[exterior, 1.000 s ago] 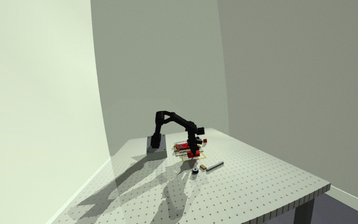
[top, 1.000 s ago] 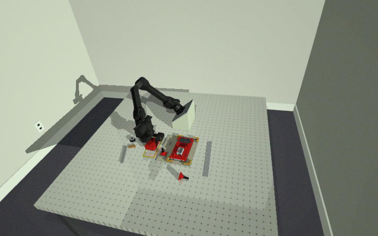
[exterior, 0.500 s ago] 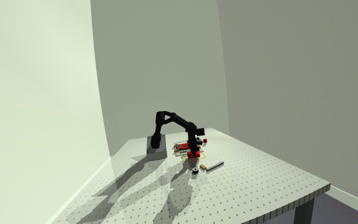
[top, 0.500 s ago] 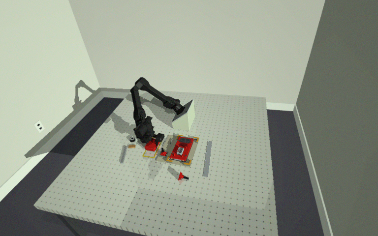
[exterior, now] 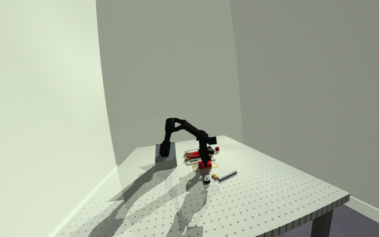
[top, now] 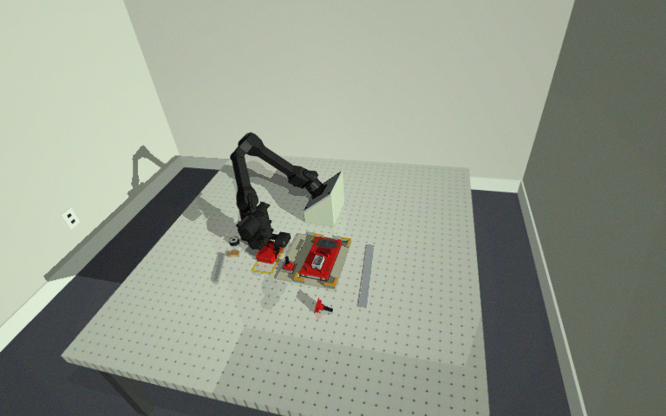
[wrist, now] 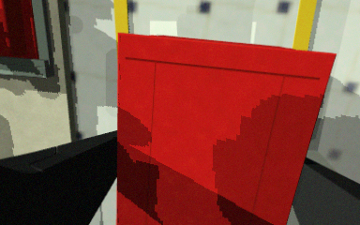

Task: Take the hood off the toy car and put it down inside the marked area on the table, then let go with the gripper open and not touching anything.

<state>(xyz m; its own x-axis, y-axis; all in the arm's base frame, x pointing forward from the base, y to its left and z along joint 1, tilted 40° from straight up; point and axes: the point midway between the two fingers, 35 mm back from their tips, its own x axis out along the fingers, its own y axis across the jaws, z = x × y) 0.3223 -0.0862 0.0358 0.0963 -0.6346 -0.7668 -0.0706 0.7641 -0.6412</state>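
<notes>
Now: gripper tip 1 cm below the red hood. The rest, counted from my gripper tip: black wheel (18 cm to the right, 2 cm behind, 1 cm below); tan block (15 cm to the right, 4 cm ahead, 1 cm below); grey rod (15 cm to the right, 13 cm ahead, 1 cm below).
</notes>
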